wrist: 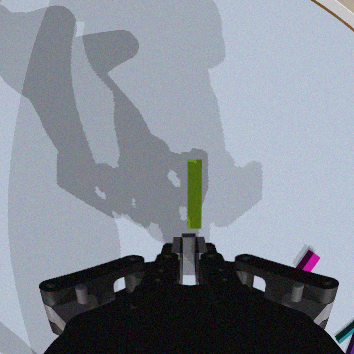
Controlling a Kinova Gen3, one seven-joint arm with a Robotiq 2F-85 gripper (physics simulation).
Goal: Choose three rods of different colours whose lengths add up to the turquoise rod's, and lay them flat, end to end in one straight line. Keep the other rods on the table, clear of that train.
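Places are measured from the arm's base along level axes (x right, y ahead, z up), in metres.
Where they show: gripper, between the fingertips: [188, 248].
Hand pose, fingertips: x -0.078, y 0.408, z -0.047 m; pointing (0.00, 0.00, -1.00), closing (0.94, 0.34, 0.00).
Things, the pixels of their top centre, and the offset from my fingertips. "*": a spot on its surface instead. Level surfaces: height alone.
- grey rod, centre of its top: [188, 256] dx +0.001, dy -0.003, dz +0.008 m
- green rod, centre of its top: [194, 194] dx -0.010, dy +0.040, dz +0.000 m
- magenta rod, centre of its top: [310, 264] dx +0.107, dy +0.015, dz +0.000 m
- turquoise rod, a spot on its surface: [346, 333] * dx +0.227, dy -0.060, dz +0.000 m
- purple rod, a spot on its surface: [351, 346] * dx +0.266, dy -0.086, dz -0.002 m
- pale blue table top, height of its surface: dz -0.010 m
My gripper [188, 248] is shut on a grey rod [189, 254], which shows end-on as a narrow grey strip between the fingers at the lower middle of the wrist view; much of it is hidden. A green rod [194, 194] lies flat on the table ahead of the fingertips, in the gripper's shadow, its length pointing up the view. A magenta rod [312, 260] lies slanted at the right, partly hidden by the gripper's linkage. Part of a turquoise rod [346, 333] shows at the lower right edge, with a bit of a purple rod [351, 346] beside it.
The pale blue table top [290, 115] extends under the rods, and its curved rim [339, 19] shows at the upper right. Dark shadows of the arm and gripper lie across the left and middle of the table.
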